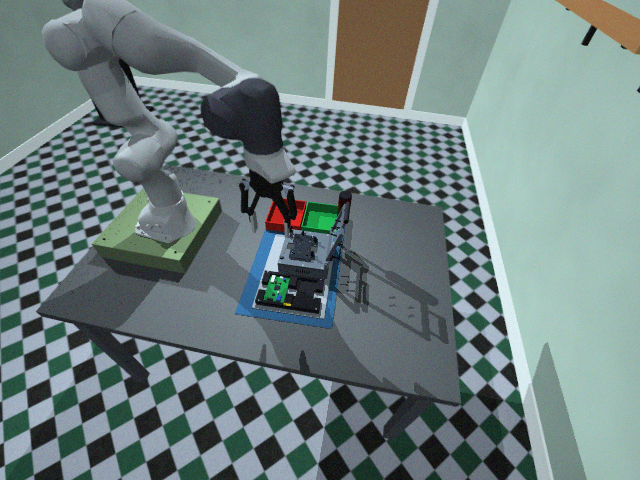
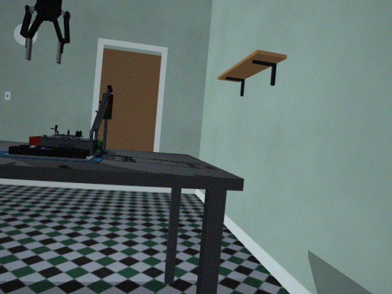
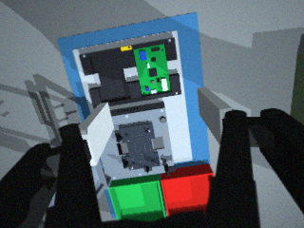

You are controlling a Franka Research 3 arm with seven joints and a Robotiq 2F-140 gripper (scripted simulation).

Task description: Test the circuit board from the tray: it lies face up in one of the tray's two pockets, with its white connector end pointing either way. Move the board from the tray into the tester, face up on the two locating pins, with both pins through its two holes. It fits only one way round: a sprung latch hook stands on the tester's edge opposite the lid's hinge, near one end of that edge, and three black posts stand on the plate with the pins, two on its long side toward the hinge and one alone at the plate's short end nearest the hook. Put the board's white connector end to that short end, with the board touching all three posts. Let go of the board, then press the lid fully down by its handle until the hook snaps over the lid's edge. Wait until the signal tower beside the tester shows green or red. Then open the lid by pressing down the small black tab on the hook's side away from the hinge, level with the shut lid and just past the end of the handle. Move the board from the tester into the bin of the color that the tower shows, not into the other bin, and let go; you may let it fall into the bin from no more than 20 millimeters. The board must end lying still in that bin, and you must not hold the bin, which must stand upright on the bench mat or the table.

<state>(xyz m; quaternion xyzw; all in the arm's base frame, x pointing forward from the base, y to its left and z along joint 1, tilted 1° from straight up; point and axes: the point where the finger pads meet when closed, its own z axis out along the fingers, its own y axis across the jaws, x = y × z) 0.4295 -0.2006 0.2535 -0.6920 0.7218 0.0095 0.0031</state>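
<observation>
Right now my hand is 31 cm above the green circuit board. The rest, counted from my hand: tester lid: 19 cm ahead, 16 cm to the left, 15 cm below; tester plate: 7 cm ahead, 17 cm to the left, 26 cm below; black latch hook: 1 cm ahead, 23 cm to the left, 24 cm below.
</observation>
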